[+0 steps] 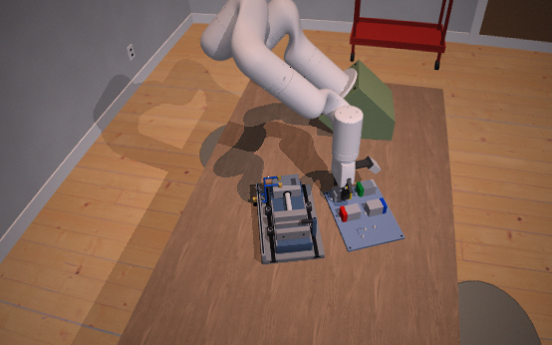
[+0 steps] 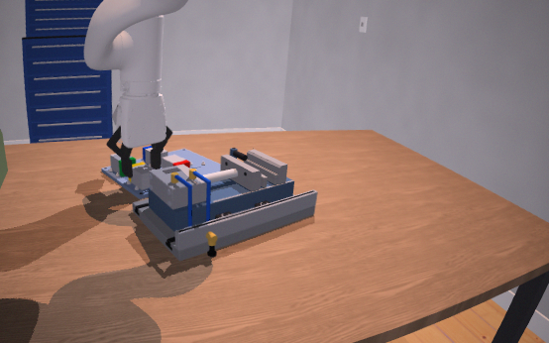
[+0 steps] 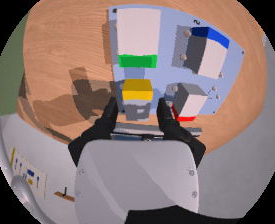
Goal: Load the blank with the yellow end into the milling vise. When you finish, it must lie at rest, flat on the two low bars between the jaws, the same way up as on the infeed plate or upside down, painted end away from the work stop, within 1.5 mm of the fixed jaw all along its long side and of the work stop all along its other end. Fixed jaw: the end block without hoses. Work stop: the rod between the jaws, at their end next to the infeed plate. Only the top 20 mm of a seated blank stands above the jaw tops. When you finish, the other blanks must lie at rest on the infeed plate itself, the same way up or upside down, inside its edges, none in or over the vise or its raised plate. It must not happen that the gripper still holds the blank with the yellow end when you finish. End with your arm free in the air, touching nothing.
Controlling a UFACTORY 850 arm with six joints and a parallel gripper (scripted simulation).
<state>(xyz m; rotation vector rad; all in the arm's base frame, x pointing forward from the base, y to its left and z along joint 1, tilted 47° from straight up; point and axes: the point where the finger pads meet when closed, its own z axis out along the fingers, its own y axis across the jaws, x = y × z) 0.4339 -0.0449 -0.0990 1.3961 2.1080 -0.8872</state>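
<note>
Right now the yellow-ended blank is 2 cm below my hand. Also, from my hand: green-ended blank 3 cm behind, 8 cm to the left, 2 cm below; red-ended blank 8 cm ahead, 3 cm to the left, 2 cm below; infeed plate 7 cm ahead, 8 cm to the left, 5 cm below.
</note>
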